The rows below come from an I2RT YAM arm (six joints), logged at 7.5 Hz.
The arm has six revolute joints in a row. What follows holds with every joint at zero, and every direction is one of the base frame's.
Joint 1 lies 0.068 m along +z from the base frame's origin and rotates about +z.
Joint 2 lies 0.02 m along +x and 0.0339 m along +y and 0.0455 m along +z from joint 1 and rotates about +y.
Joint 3 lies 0.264 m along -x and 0.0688 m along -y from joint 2 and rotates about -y.
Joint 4 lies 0.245 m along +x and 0.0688 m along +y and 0.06 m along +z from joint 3 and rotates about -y.
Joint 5 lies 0.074 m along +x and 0.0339 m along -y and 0.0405 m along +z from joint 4 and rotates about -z.
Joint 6 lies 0.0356 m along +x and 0.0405 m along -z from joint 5 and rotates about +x.
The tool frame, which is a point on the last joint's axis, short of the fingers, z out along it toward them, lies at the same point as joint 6; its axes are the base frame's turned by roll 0, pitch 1.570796 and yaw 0 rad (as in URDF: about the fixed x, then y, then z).
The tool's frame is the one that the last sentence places.
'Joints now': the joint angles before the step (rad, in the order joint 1, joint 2, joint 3, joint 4, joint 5, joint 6). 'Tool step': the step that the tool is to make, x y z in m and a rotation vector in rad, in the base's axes. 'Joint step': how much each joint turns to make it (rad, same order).
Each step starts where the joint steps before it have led.
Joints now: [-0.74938, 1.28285, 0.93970, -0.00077, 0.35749, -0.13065]
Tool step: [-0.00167, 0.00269, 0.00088, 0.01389, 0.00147, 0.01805]
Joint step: [0.00061, -0.01251, -0.00025, -0.02376, -0.01953, 0.00281]
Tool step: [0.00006, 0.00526, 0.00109, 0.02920, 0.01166, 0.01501]
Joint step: [0.01258, -0.01150, 0.00953, -0.05347, -0.00722, 0.01251]
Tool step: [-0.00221, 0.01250, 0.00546, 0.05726, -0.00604, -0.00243]
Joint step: [0.02894, -0.03382, 0.01972, -0.10625, 0.00981, 0.05891]
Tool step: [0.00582, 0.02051, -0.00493, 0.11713, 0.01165, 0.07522]
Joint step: [0.06538, -0.01666, 0.01037, -0.13206, -0.04859, 0.07306]
